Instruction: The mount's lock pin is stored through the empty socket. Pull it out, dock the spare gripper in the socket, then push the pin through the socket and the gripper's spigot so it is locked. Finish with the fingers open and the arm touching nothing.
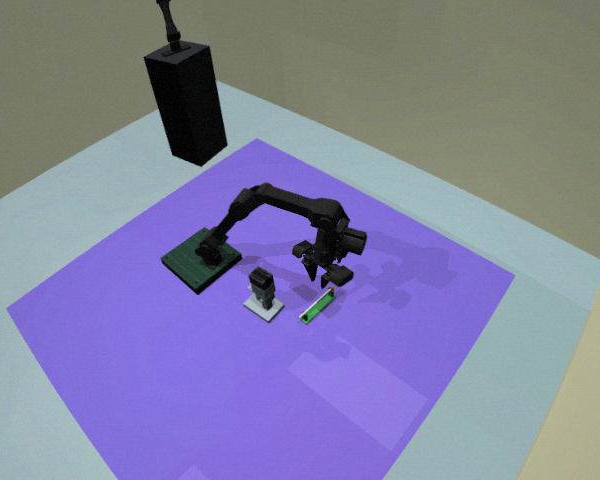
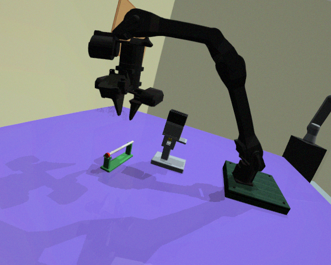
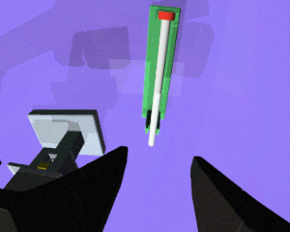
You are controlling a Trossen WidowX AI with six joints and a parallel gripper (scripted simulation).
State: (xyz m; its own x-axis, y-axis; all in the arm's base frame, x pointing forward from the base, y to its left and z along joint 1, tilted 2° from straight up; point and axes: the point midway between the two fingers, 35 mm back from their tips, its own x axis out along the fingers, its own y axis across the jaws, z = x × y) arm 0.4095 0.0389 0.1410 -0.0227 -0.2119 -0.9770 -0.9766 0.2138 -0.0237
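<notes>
My gripper tip is 120 mm above the green cradle and 10 mm to the right of it. The rest, counted from my gripper tip: grey mount: 150 mm behind, 90 mm below, 80 mm to the right; spare gripper: 140 mm behind, 80 mm to the right, 20 mm below.
</notes>
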